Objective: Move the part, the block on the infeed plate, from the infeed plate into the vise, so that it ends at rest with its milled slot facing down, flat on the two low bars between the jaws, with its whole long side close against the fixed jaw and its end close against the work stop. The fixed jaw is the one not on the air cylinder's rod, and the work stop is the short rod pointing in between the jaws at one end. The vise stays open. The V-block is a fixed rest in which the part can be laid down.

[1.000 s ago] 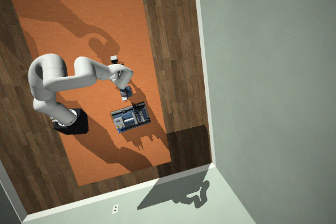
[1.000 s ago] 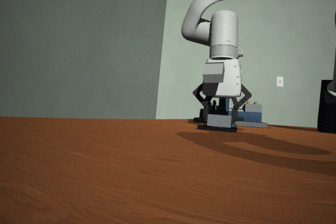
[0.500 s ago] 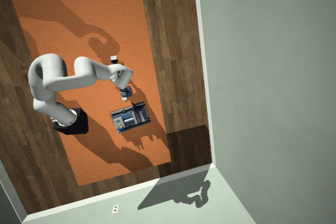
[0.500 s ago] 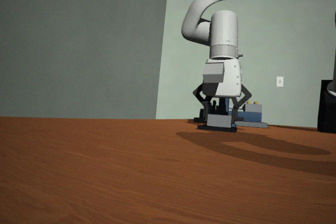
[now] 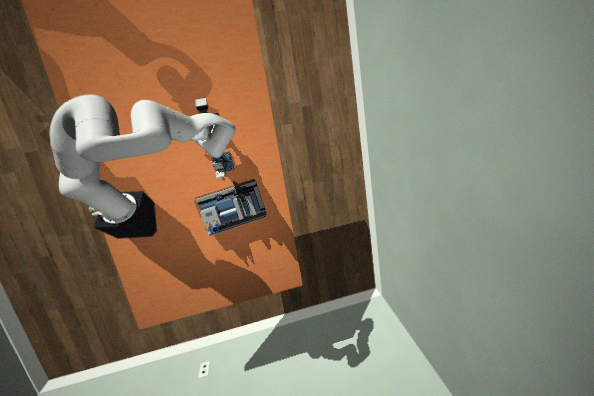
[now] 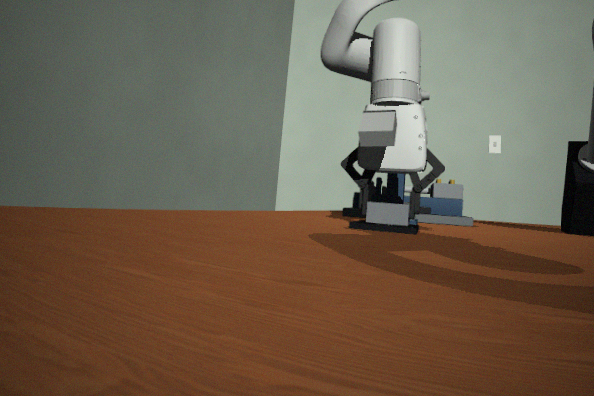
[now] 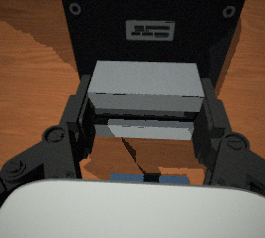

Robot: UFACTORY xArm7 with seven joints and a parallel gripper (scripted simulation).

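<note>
My hand is 30 mm above the dark infeed plate and 10 mm to the right of it. From my hand the other things lie so: blue upright: 180 mm to the right, 30 mm above, 20 mm ahead; grey part: right at my hand; work stop: 350 mm to the right, 80 mm ahead, 60 mm above.
</note>
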